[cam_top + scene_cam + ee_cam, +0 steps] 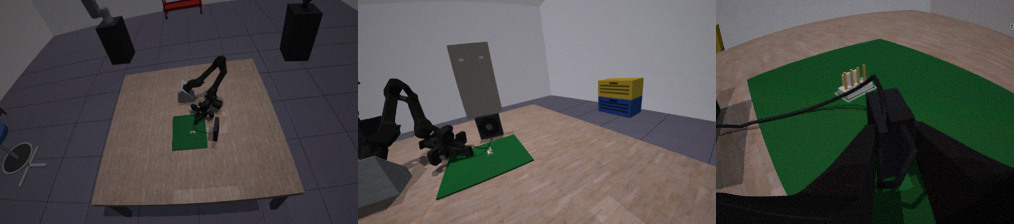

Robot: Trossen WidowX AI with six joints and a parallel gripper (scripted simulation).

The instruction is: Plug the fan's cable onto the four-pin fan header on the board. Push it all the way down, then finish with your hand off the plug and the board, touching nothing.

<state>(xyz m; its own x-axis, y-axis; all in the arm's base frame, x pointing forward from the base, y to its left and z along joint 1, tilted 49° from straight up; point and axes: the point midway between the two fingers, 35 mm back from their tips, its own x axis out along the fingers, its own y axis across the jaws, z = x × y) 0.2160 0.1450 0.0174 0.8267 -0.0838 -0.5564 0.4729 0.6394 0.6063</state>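
The black plug lies 1 cm below my gripper tip and 1 cm ahead of it. The rest, counted from my gripper tip: black fan 13 cm to the left, 10 cm ahead, 3 cm above; then green board 8 cm ahead, 5 cm to the right, 5 cm below.
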